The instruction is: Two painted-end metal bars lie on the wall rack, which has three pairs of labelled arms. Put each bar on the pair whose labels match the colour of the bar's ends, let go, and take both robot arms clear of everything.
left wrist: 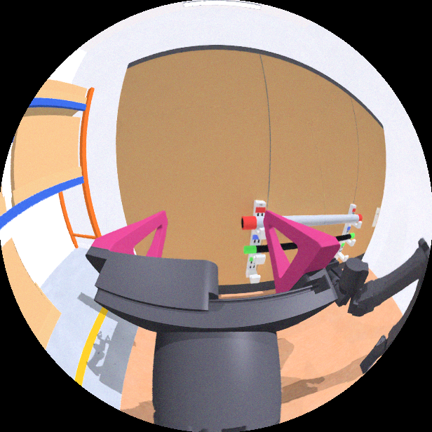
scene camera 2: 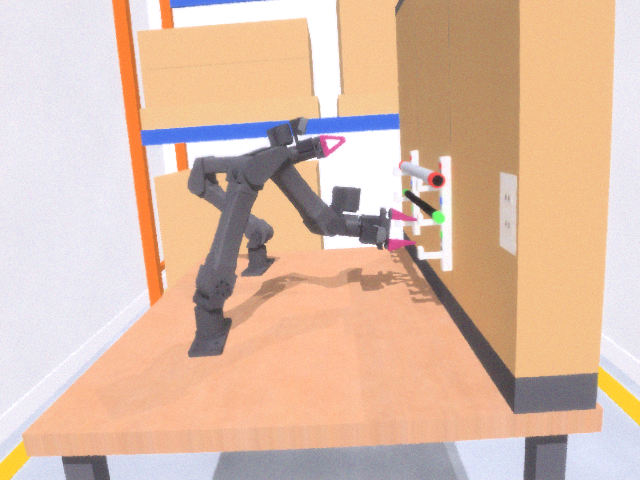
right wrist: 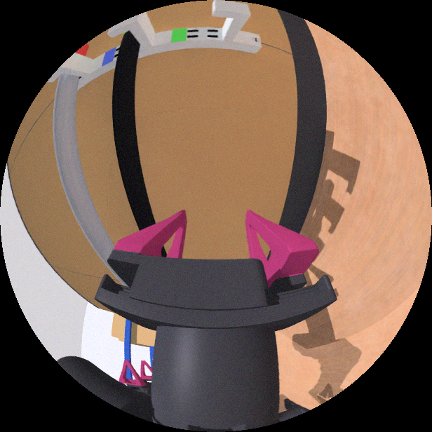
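Where they show: left gripper, fingertip midpoint: (scene camera 2: 345, 139); right gripper, fingertip midpoint: (scene camera 2: 417, 231); left arm's base, link origin: (scene camera 2: 258, 268); right arm's base, link origin: (scene camera 2: 211, 338).
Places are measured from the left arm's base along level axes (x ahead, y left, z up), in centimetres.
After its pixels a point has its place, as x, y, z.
Observation:
The grey bar with red ends (scene camera 2: 421, 172) @[52.3, -42.0, 32.8] (left wrist: 320, 220) (right wrist: 65, 130) lies on the top arms, beside the red labels, of the white rack (scene camera 2: 447, 253) @[57.1, -50.3, 15.5] (right wrist: 162, 41). The black bar with green ends (scene camera 2: 421, 204) @[52.4, -36.3, 24.6] (left wrist: 282, 246) (right wrist: 124, 100) lies on the middle arms, beside the blue labels. The bottom arms, beside the green labels, hold no bar. My right gripper (scene camera 2: 415, 231) @[51.5, -30.1, 16.7] (right wrist: 215, 215) is partly open and empty, low in front of the rack, its upper finger close to the black bar; contact cannot be told. My left gripper (scene camera 2: 340, 141) @[31.3, 0.1, 40.9] (left wrist: 215, 215) is wide open and empty, back from the rack.
The tan wall panel (scene camera 2: 483, 103) @[60.9, -73.8, 46.2] (left wrist: 200, 125) stands behind the rack, with a dark strip (scene camera 2: 480, 346) @[60.7, -72.3, 3.2] (right wrist: 311, 90) along its foot. A white socket plate (scene camera 2: 508, 212) @[62.4, -86.0, 30.1] is on it. Both arms stand on the wooden table (scene camera 2: 336, 382) @[34.8, -80.2, 0.0]. Boxes (scene camera 2: 227, 62) stand on shelving in the background.

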